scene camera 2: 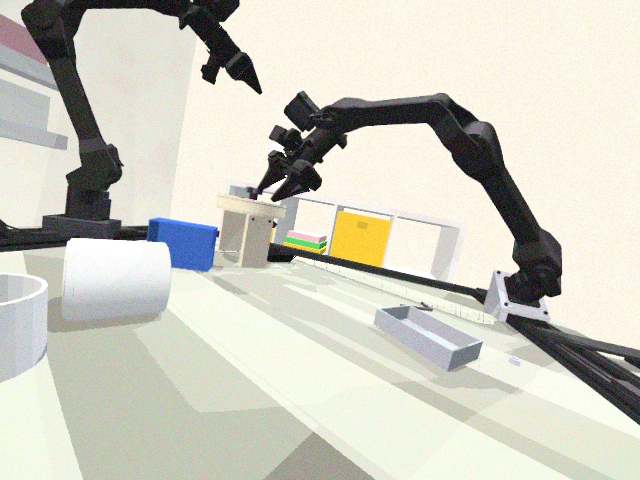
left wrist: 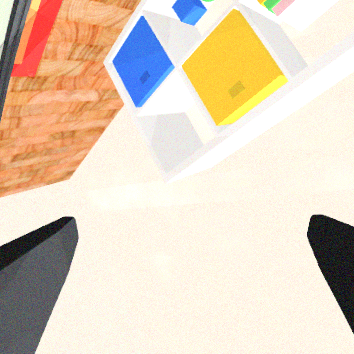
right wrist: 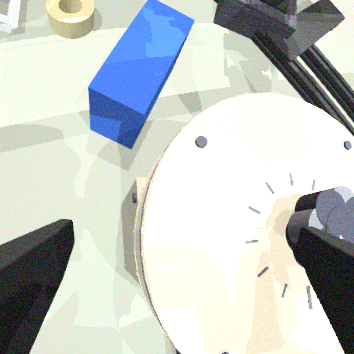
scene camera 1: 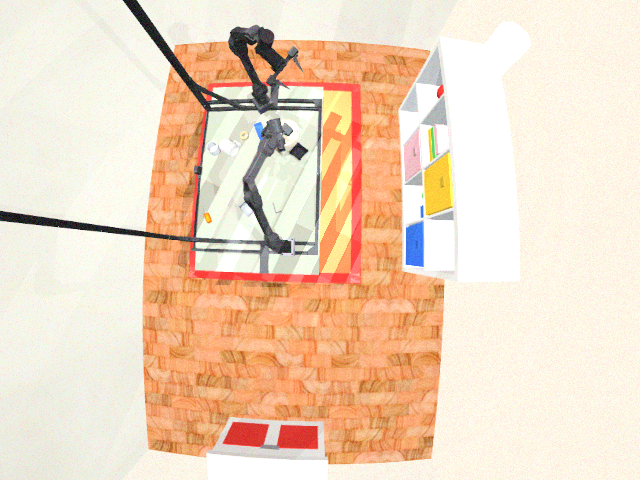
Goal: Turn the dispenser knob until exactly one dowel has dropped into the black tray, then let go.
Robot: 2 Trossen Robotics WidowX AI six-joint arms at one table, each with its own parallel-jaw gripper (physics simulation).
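Places are measured from the left arm's base along level axes (x ahead, y left, z up), in millimetres.
Where they show: left gripper, fingertip midpoint: [scene camera 2: 258, 90] [left wrist: 193, 226] [scene camera 1: 297, 81]; right gripper, fingertip midpoint: [scene camera 2: 264, 194] [right wrist: 188, 234]; left arm's base at its link origin: [scene camera 2: 86, 218] [scene camera 1: 261, 100]; right arm's base at its link origin: [scene camera 2: 520, 292] [scene camera 1: 287, 247].
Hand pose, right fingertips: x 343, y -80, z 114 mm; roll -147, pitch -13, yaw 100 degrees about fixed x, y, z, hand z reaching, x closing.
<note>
Things, the pixels of their top centre, and the offset from my right fingertips. "spot": a spot on its surface instead.
- dispenser at its top centre: [right wrist: 301, 234] [scene camera 2: 253, 199] [scene camera 1: 284, 132] 14 mm back, 64 mm left, 14 mm down
- black tray at its top centre: [scene camera 2: 276, 250] [scene camera 1: 298, 151] 71 mm ahead, 92 mm left, 137 mm down
- blue box at its top centre: [right wrist: 146, 48] [scene camera 2: 185, 223] [scene camera 1: 260, 130] 144 mm back, 38 mm right, 81 mm down
- tan ring at its top centre: [right wrist: 69, 4] [scene camera 1: 243, 134] 215 mm back, 132 mm right, 136 mm down
- white cylinder at a spot on its surface: [scene camera 2: 116, 279] spot: 176 mm back, 288 mm right, 109 mm down
- white cup at a spot on its surface: [scene camera 2: 20, 325] spot: 214 mm back, 350 mm right, 124 mm down
- grey tray at its top centre: [scene camera 2: 427, 323] [scene camera 1: 250, 204] 190 mm ahead, 324 mm right, 136 mm down
- orange object at its top centre: [scene camera 1: 205, 214] 90 mm ahead, 581 mm right, 131 mm down
The dispenser [scene camera 2: 255, 240] [right wrist: 200, 280] has a pale round top with tick marks and stands beside the blue box. Its dark knob [scene camera 2: 252, 192] [right wrist: 320, 210] rises from the top. The black tray [scene camera 1: 298, 150] [scene camera 2: 280, 254] lies at the dispenser's foot; its inside is too dark and small to read, and no dowel can be made out. My right gripper [scene camera 2: 266, 195] [right wrist: 188, 234] is open and empty just above the dispenser top; one finger overlaps the knob in the right wrist view, and I cannot tell whether they touch. My left gripper [scene camera 1: 294, 78] [scene camera 2: 261, 93] [left wrist: 193, 226] is open and empty, high up, away from the dispenser.
The blue box [scene camera 1: 258, 130] [scene camera 2: 183, 245] [right wrist: 140, 60], a tan ring [scene camera 1: 244, 135] [right wrist: 85, 26], a white cylinder [scene camera 1: 229, 147] [scene camera 2: 116, 279] and a white cup [scene camera 2: 20, 325] stand or lie near the dispenser. A grey tray [scene camera 2: 408, 338] lies nearer the right arm's base. An orange object [scene camera 1: 207, 217] lies lower left.
</note>
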